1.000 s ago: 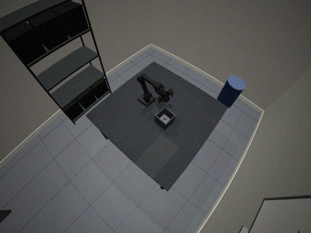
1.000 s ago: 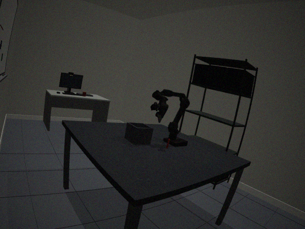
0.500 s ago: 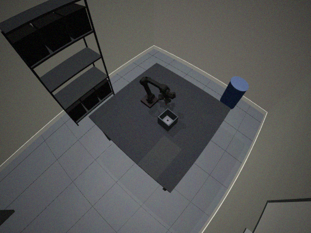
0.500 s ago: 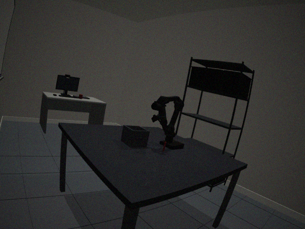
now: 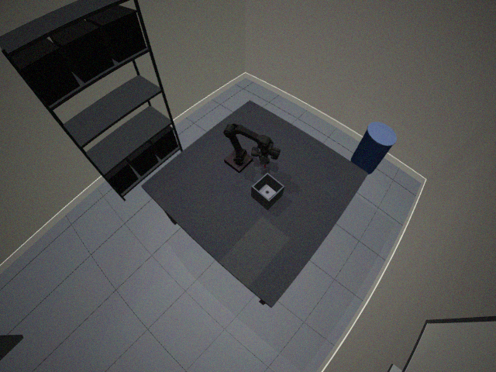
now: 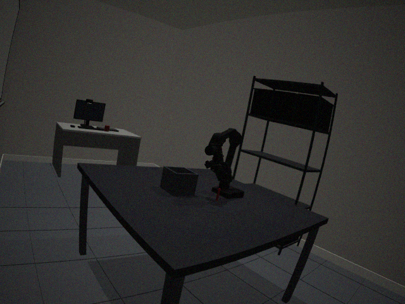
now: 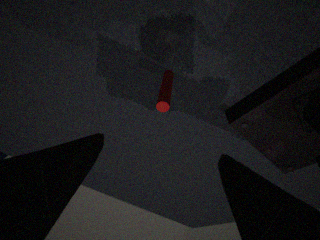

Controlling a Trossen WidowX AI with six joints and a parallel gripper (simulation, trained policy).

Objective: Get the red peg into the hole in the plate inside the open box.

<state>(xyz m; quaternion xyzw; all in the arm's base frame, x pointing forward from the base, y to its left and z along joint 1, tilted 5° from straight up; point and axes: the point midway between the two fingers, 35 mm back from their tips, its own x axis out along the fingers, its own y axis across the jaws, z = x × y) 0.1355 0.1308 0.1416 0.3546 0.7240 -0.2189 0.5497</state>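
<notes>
The red peg lies 9 cm below my gripper tip. Also, from my gripper tip: plate (21 cm ahead, 15 cm to the right, 9 cm below).
</notes>
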